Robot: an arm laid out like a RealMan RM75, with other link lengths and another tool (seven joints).
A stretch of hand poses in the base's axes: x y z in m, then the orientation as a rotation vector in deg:
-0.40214 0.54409 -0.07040 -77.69 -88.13 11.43
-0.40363 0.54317 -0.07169 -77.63 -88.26 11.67
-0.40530 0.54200 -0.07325 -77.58 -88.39 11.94
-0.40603 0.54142 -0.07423 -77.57 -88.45 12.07
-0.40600 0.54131 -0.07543 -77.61 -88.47 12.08
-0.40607 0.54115 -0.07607 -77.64 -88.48 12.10
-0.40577 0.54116 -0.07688 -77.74 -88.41 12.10
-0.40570 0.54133 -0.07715 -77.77 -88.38 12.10
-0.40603 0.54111 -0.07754 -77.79 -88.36 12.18
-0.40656 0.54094 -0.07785 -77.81 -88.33 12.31
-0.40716 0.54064 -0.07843 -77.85 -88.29 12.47
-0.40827 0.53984 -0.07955 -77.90 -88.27 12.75
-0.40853 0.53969 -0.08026 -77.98 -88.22 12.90
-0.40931 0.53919 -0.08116 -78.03 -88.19 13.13
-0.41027 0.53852 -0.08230 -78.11 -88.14 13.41
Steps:
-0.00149 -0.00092 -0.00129 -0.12 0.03 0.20
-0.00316 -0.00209 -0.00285 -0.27 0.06 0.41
-0.00389 -0.00267 -0.00383 -0.35 0.08 0.50
-0.00386 -0.00278 -0.00503 -0.39 0.05 0.50
-0.00393 -0.00294 -0.00567 -0.42 0.04 0.49
-0.00363 -0.00293 -0.00648 -0.47 0.06 0.41
-0.00356 -0.00276 -0.00675 -0.49 0.07 0.38
-0.00389 -0.00298 -0.00714 -0.54 0.11 0.39
-0.00442 -0.00315 -0.00745 -0.63 0.18 0.42
-0.00502 -0.00345 -0.00803 -0.74 0.27 0.45
-0.00613 -0.00425 -0.00915 -0.92 0.38 0.54
-0.00639 -0.00440 -0.00986 -1.05 0.46 0.54
-0.00717 -0.00490 -0.01076 -1.21 0.56 0.60
-0.00813 -0.00557 -0.01190 -1.42 0.69 0.66

